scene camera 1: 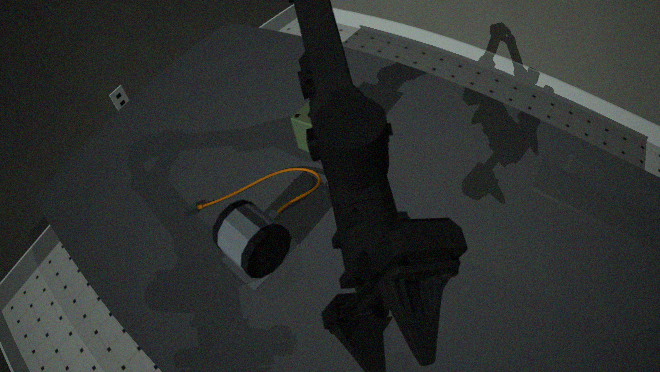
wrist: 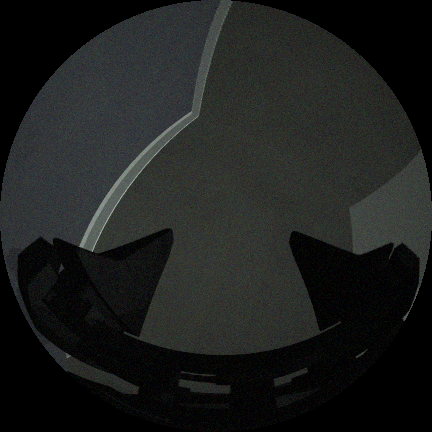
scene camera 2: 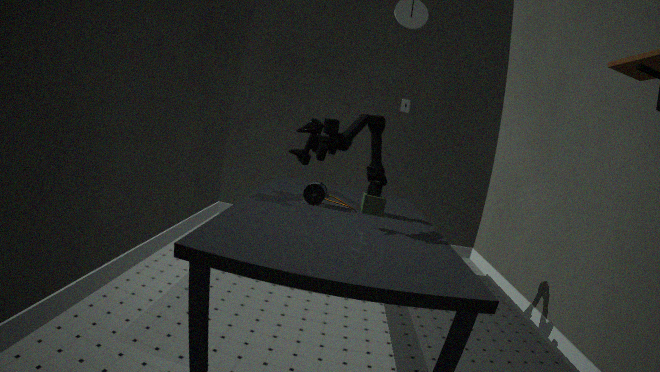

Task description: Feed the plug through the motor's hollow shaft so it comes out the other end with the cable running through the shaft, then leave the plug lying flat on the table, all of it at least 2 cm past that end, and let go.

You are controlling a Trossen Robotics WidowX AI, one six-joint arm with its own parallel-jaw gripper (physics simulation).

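Frame: origin at the arm's base, x left, y ahead, z down, level; millimetres.
Seen in the pictures: gripper, fingertip midpoint: (wrist: 233, 236) (scene camera 2: 292, 141); arm's base, link origin: (scene camera 2: 374, 195).
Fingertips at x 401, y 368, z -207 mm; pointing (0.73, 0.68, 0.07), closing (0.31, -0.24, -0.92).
Offsets run from my fingertips to a thing's middle. "spot": to the spot under its first point. Level surfaces: height alone.
The motor @(dx -356, dy -88, dz +246 mm) (scene camera 1: 239, 237) (scene camera 2: 315, 194) lies on its side on the table, a silver drum with black ends. The shaft's bore cannot be made out. An orange cable @(spot: dx -353, dy -262, dz +275 mm) (scene camera 1: 319, 180) (scene camera 2: 339, 201) leaves the motor's side, loops round and runs back past the motor's far end. The small plug @(spot: dx -531, dy -81, dz +286 mm) (scene camera 1: 199, 206) is at its free end, beside the motor and outside the shaft; its shape is too dark to tell. My gripper (scene camera 1: 402, 365) (scene camera 2: 294, 141) (wrist: 233, 236) is open and empty, high above the table. In scene camera 1 it appears right of and below the motor. Motor, cable and plug do not show in the wrist view.
The arm stands on a green block (scene camera 1: 301, 132) (scene camera 2: 373, 204), beyond the cable loop. The dark table @(dz +297 mm) (scene camera 1: 520, 260) (scene camera 2: 350, 260) carries shadows of the arm. A wall outlet (scene camera 1: 119, 97) (scene camera 2: 405, 105) and a wooden shelf (scene camera 2: 637, 65) are away from the table.
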